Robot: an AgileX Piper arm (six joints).
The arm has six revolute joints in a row. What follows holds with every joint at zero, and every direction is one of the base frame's. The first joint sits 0.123 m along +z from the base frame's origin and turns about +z. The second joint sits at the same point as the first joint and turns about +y. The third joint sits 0.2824 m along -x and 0.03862 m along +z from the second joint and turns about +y. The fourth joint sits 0.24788 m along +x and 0.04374 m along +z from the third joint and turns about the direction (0.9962, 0, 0.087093). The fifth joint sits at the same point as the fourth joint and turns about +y. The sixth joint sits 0.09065 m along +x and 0.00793 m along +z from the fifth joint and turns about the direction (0.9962, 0, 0.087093). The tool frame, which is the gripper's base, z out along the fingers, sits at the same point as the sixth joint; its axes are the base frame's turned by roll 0, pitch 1.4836 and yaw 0 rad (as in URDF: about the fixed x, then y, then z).
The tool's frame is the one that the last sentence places.
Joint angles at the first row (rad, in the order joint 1, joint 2, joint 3, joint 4, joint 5, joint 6):
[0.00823, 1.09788, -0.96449, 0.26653, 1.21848, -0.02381]
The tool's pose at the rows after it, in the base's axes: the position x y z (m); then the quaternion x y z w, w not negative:
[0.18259, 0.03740, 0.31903, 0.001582, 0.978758, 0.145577, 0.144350]
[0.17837, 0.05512, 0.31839, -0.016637, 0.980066, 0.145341, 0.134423]
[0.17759, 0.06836, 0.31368, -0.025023, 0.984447, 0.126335, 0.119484]
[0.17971, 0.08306, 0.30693, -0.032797, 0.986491, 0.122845, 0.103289]
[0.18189, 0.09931, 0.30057, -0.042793, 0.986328, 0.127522, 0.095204]
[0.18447, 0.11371, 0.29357, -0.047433, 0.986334, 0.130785, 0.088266]
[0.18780, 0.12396, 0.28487, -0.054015, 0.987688, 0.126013, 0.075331]
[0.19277, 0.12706, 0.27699, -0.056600, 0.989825, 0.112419, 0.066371]
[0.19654, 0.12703, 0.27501, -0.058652, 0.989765, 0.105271, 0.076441]
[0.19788, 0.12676, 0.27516, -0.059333, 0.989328, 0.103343, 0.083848]
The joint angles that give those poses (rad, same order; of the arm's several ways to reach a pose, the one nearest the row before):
[0.07326, 1.09790, -0.96448, 0.28405, 1.21846, 0.01923]
[0.18384, 1.09872, -0.96450, 0.25602, 1.21305, 0.09753]
[0.28062, 1.11909, -0.96524, 0.19502, 1.21061, 0.18791]
[0.35702, 1.15443, -0.96525, 0.17825, 1.19650, 0.24801]
[0.42821, 1.18982, -0.96526, 0.17826, 1.16339, 0.29298]
[0.48507, 1.22683, -0.96526, 0.17824, 1.12846, 0.33425]
[0.52037, 1.26786, -0.96524, 0.17478, 1.11076, 0.35262]
[0.52797, 1.30203, -0.96523, 0.15625, 1.10376, 0.35852]
[0.52800, 1.31128, -0.96523, 0.13372, 1.08241, 0.36042]
[0.52797, 1.31128, -0.96526, 0.12319, 1.07059, 0.36214]

